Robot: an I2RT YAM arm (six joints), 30 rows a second.
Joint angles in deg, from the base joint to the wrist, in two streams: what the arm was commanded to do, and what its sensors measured. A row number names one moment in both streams.
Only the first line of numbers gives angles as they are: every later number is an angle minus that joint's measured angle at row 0.
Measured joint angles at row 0:
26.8, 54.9, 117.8, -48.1, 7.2, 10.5
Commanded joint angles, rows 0 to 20:
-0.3, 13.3, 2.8, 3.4, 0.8, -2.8
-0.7, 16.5, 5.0, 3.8, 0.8, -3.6
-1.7, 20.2, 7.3, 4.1, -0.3, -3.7
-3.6, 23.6, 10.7, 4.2, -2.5, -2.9
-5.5, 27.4, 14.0, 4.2, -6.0, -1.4
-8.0, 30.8, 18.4, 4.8, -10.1, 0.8
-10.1, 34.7, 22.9, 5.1, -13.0, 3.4
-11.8, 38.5, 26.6, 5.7, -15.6, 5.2
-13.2, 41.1, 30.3, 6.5, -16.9, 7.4
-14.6, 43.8, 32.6, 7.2, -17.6, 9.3
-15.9, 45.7, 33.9, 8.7, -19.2, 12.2
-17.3, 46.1, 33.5, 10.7, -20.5, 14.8
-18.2, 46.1, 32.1, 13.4, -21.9, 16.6
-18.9, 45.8, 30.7, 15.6, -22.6, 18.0
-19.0, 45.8, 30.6, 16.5, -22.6, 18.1
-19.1, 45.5, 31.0, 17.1, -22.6, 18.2
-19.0, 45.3, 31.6, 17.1, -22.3, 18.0
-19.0, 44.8, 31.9, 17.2, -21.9, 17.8
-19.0, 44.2, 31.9, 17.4, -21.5, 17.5
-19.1, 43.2, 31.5, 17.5, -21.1, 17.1
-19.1, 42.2, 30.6, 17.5, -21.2, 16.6
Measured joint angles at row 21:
-18.7, 49.2, 28.2, 9.5, -20.8, 15.6
